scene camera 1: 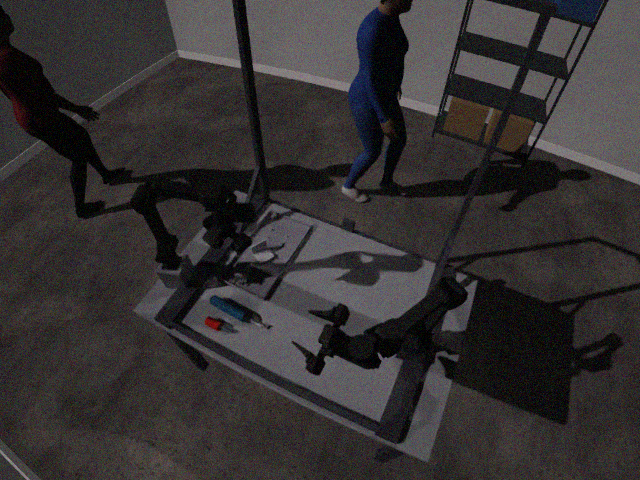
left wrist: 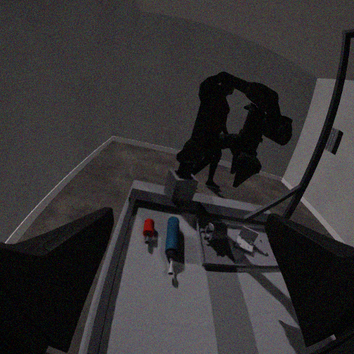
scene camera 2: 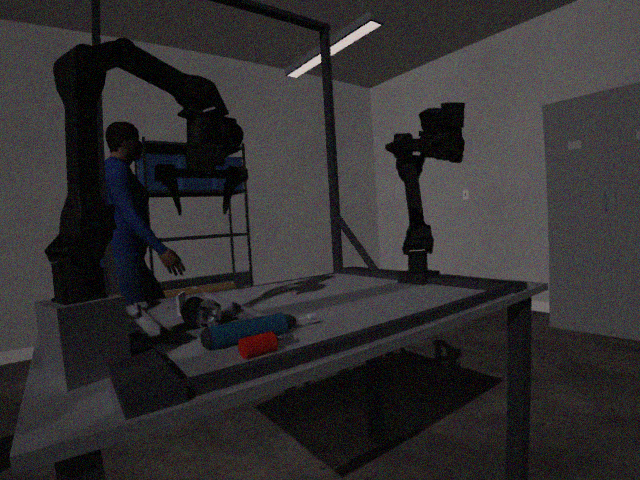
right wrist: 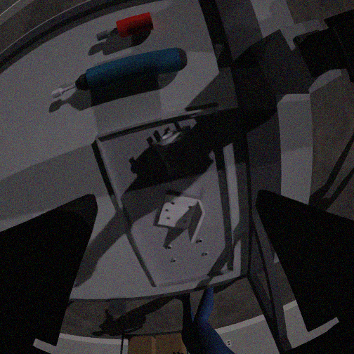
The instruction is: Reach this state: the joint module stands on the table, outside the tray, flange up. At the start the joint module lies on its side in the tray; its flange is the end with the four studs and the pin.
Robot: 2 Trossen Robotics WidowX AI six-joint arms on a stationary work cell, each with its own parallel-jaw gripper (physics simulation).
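The joint module is dark with bright metal parts and lies in the tray, near the end by the blue-handled tool. It is in deep shadow, and which way its flange points is hard to tell. My right gripper is open and empty, pointing down high above the tray area. My left gripper is open and empty, over the right part of the table in scene camera 1, well apart from the module.
A pale angled bracket and several small fasteners lie in the tray. A blue-handled tool and a smaller red-handled tool lie beside it. Frame posts rise at the table edges. People stand beyond the table.
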